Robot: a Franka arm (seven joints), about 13 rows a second.
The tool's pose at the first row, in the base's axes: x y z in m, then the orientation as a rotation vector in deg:
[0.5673 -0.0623 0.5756 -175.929 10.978 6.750]
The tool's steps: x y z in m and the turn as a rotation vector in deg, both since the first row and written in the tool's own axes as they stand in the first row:
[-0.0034 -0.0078 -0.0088 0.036 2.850 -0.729]
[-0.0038 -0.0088 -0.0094 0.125 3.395 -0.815]
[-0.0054 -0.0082 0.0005 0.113 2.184 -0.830]
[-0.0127 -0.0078 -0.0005 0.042 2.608 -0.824]
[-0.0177 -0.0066 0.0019 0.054 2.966 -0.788]
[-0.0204 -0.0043 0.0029 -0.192 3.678 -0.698]
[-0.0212 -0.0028 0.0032 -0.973 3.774 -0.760]
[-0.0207 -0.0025 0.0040 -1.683 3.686 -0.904]
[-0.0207 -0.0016 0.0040 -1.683 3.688 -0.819]
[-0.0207 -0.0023 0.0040 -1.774 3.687 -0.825]
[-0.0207 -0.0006 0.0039 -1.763 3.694 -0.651]
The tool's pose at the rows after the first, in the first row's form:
[0.5656 -0.0548 0.5851 -176.216 10.001 2.335]
[0.5653 -0.0538 0.5858 -176.173 9.896 1.484]
[0.5630 -0.0535 0.5760 -176.088 9.813 3.345]
[0.5558 -0.0531 0.5776 -176.195 9.843 2.702]
[0.5505 -0.0535 0.5755 -176.210 9.916 2.152]
[0.5475 -0.0554 0.5746 -176.504 10.089 1.088]
[0.5464 -0.0567 0.5743 -177.294 9.994 1.016]
[0.5468 -0.0570 0.5734 -178.004 9.761 1.218]
[0.5467 -0.0579 0.5734 -178.000 9.893 1.219]
[0.5468 -0.0572 0.5734 -178.091 9.883 1.229]
[0.5466 -0.0589 0.5734 -178.072 10.154 1.226]

